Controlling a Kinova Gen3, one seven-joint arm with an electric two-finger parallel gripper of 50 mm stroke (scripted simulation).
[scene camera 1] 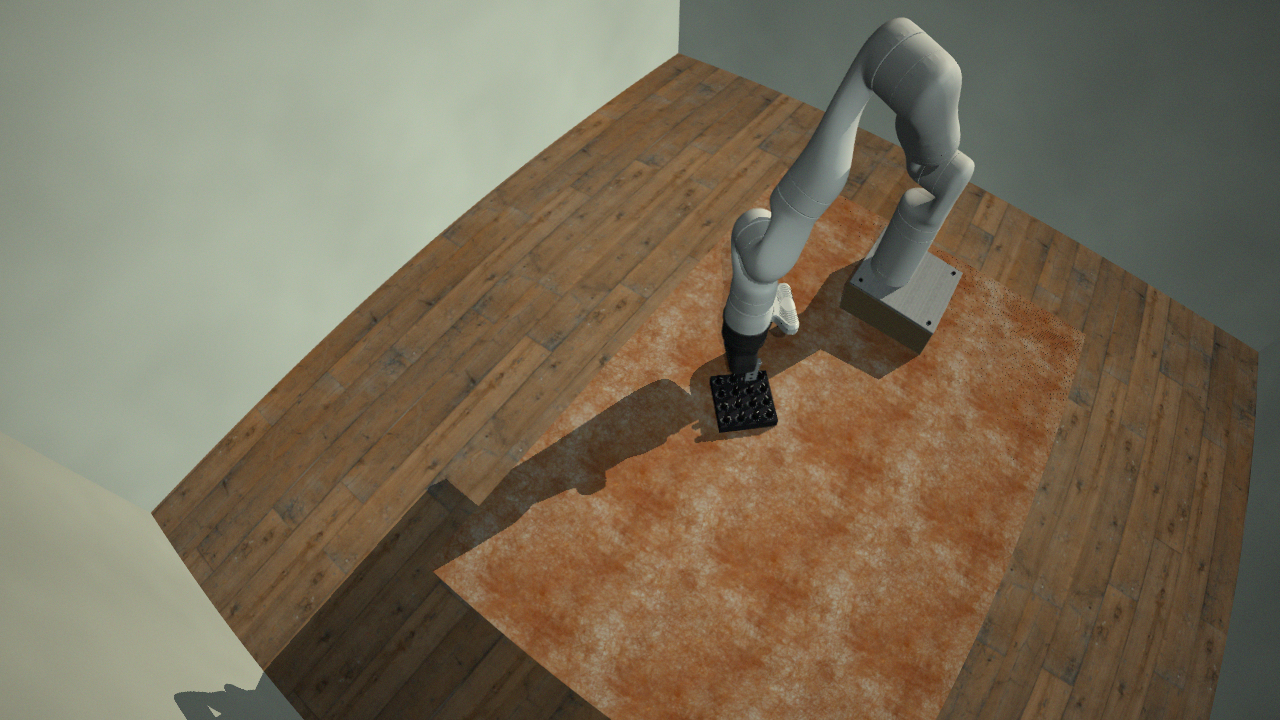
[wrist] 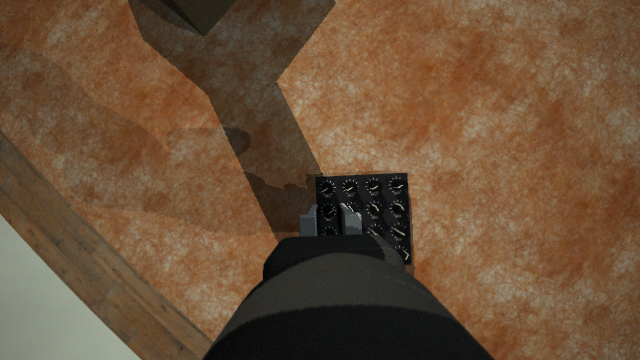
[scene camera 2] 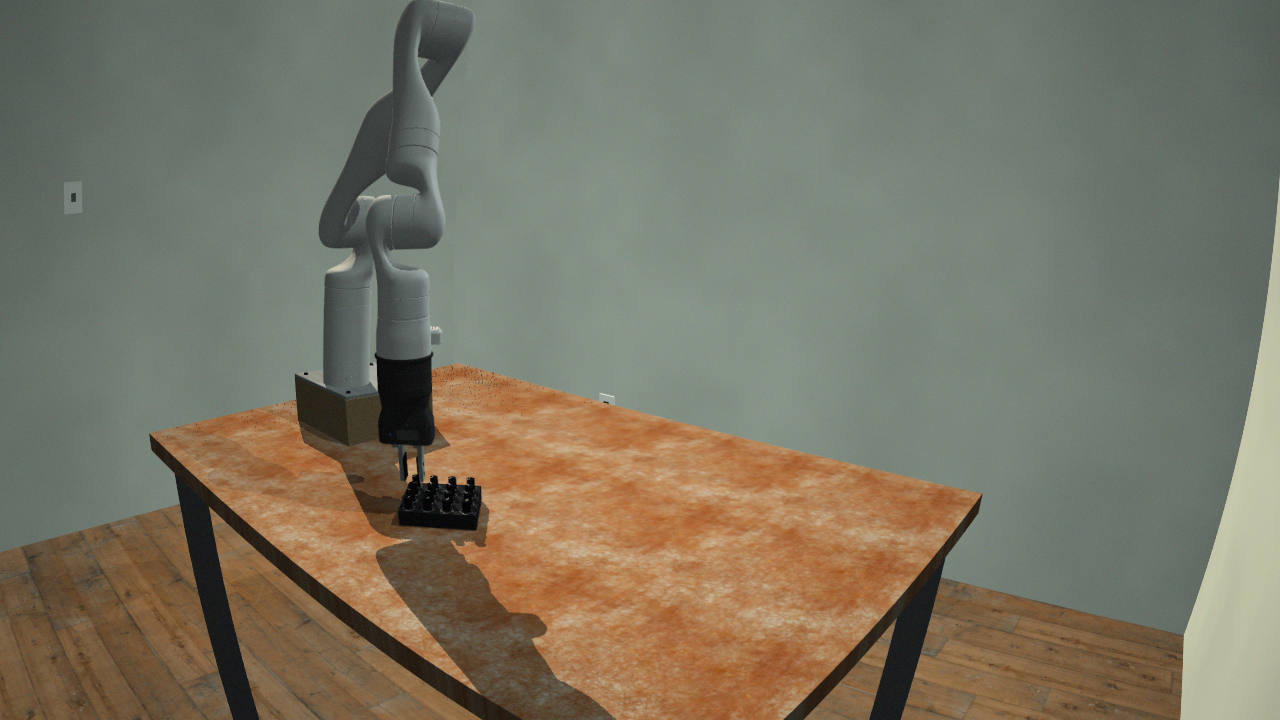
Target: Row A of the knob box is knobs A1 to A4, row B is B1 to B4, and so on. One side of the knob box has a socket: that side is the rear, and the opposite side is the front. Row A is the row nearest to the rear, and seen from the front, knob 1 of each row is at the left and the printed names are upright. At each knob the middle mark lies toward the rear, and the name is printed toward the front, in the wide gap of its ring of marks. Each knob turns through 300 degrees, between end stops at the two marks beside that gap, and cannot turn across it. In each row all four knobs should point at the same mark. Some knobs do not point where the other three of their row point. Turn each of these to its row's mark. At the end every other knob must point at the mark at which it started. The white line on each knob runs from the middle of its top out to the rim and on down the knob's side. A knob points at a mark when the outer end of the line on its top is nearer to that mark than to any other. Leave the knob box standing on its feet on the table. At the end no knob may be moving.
Labels:
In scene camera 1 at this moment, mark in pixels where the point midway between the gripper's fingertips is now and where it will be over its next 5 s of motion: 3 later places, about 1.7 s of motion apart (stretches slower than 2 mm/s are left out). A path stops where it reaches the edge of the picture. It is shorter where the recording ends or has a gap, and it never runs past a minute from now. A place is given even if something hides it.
The gripper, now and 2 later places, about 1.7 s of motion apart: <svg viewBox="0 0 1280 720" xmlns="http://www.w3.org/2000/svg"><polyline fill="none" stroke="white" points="748,372 750,369 760,330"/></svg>

